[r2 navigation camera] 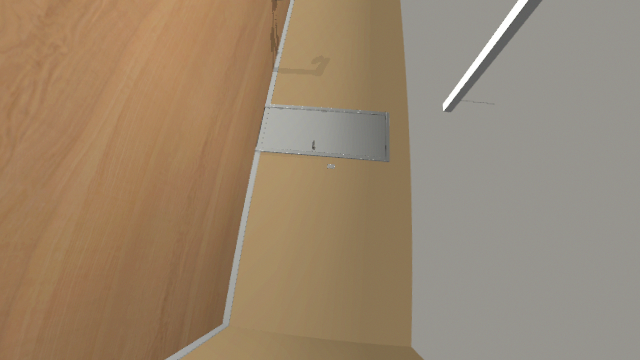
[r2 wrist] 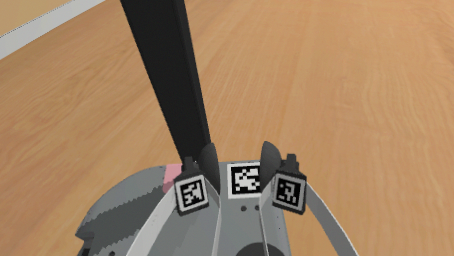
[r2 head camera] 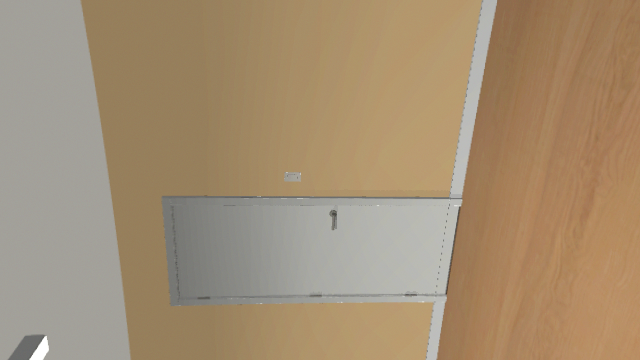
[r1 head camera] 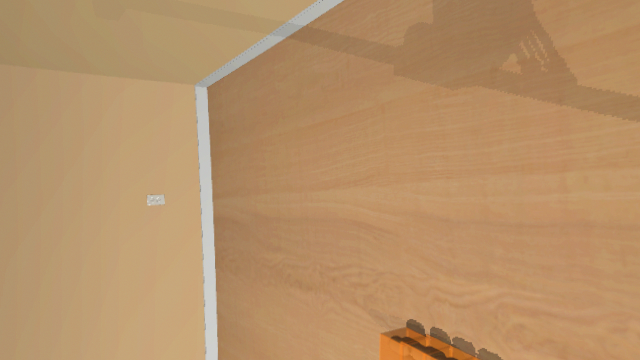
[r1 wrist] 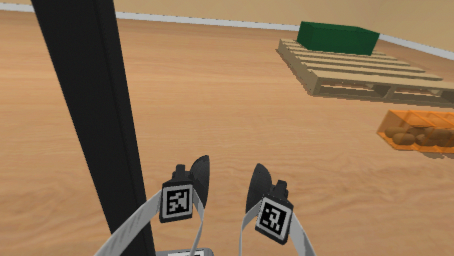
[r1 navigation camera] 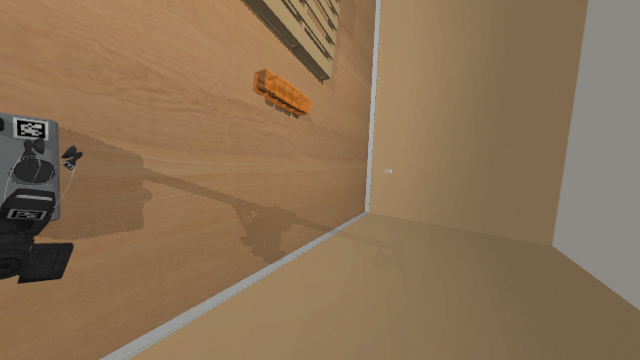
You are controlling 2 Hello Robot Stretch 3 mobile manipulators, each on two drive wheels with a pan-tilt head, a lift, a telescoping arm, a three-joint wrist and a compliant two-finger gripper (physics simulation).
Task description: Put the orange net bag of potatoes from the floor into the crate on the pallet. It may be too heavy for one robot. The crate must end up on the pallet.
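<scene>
The orange net bag of potatoes [r1 head camera: 425, 347] [r1 navigation camera: 282, 92] [r1 wrist: 422, 132] lies on the floor beside the wooden pallet [r1 navigation camera: 310, 52] [r1 wrist: 350, 76]. Its right end is cut off in the r1 wrist view. The green crate [r1 wrist: 335, 40] sits on the far part of the pallet. My r1 gripper [r1 wrist: 230, 178] [r1 navigation camera: 53, 151] is open and empty, above the floor and well apart from the bag. My r2 gripper [r2 wrist: 240, 161] is open and empty above its own robot's base. The bag, crate and pallet do not show in the r2 views.
The r1 base [r1 navigation camera: 50, 200] stands at the left of its navigation view, and a wall with a white baseboard [r1 navigation camera: 240, 285] runs along one side. The r2 head and navigation views show a grey door [r2 head camera: 300, 250] [r2 navigation camera: 340, 132]. The r2 base [r2 wrist: 190, 235] lies under its gripper.
</scene>
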